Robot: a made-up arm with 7 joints. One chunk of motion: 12 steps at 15 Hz.
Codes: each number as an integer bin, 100 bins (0 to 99) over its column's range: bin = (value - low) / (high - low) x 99, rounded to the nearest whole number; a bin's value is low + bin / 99 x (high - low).
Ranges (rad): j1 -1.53..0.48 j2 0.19..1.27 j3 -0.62..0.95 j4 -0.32..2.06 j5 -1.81..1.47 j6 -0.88..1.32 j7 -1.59..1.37
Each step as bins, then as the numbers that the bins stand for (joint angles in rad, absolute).
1 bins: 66 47 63 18 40 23 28
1 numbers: -0.1900 0.7027 0.3791 0.1127 -0.4847 -0.3689 -0.7528
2 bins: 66 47 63 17 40 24 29
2 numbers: -0.1900 0.7027 0.3791 0.0887 -0.4847 -0.3467 -0.7229
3 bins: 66 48 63 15 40 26 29
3 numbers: -0.1900 0.7136 0.3791 0.0406 -0.4847 -0.3022 -0.7229
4 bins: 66 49 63 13 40 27 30
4 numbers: -0.1900 0.7245 0.3791 -0.0075 -0.4847 -0.2800 -0.6930
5 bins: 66 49 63 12 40 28 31
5 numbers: -0.1900 0.7245 0.3791 -0.0315 -0.4847 -0.2578 -0.6631
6 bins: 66 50 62 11 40 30 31
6 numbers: -0.1900 0.7355 0.3632 -0.0556 -0.4847 -0.2133 -0.6631
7 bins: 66 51 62 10 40 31 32
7 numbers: -0.1900 0.7464 0.3632 -0.0796 -0.4847 -0.1911 -0.6332
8 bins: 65 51 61 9 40 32 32
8 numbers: -0.2103 0.7464 0.3474 -0.1036 -0.4847 -0.1689 -0.6332
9 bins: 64 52 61 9 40 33 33
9 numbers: -0.2306 0.7573 0.3474 -0.1036 -0.4847 -0.1467 -0.6033
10 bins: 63 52 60 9 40 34 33
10 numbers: -0.2509 0.7573 0.3315 -0.1036 -0.4847 -0.1244 -0.6033
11 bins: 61 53 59 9 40 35 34
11 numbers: -0.2915 0.7682 0.3157 -0.1036 -0.4847 -0.1022 -0.5734
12 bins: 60 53 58 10 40 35 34
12 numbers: -0.3118 0.7682 0.2998 -0.0796 -0.4847 -0.1022 -0.5734
